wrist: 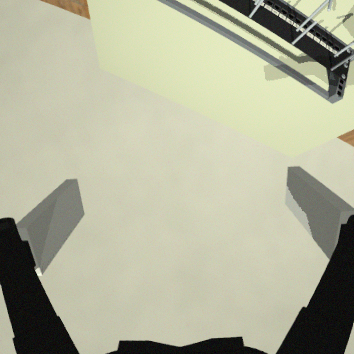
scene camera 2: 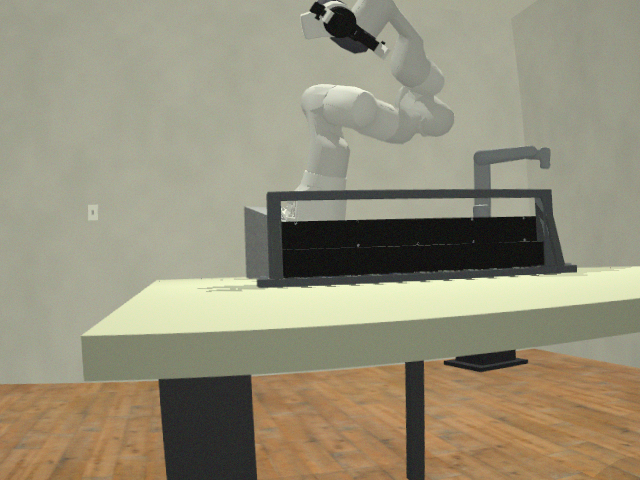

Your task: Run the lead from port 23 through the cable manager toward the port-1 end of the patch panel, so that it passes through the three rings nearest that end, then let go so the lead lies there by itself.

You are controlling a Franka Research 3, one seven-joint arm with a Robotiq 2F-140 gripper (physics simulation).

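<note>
My gripper (scene camera 2: 346, 37) (wrist: 182, 191) is open and empty, high above and behind the rack (scene camera 2: 408, 194) (wrist: 240, 42). In the wrist view its two grey fingertips stand wide apart, with pale wall or floor between them. The rack stands on the table, and two long black panels (scene camera 2: 408, 232) show in it from this side. In the wrist view a black panel (wrist: 277, 25) with a row of small ports lies at the top right, with thin grey rods (wrist: 302, 33) sticking out. The lead from port 23, port numbers and separate rings cannot be made out.
The pale table (scene camera 2: 206, 310) (wrist: 165, 65) carries the rack. A grey box (scene camera 2: 255, 242) is behind the rack's left end. A grey post with a bent arm (scene camera 2: 481, 180) rises behind its right part. The rack's slanted side brace (scene camera 2: 554, 235) stands at its right end.
</note>
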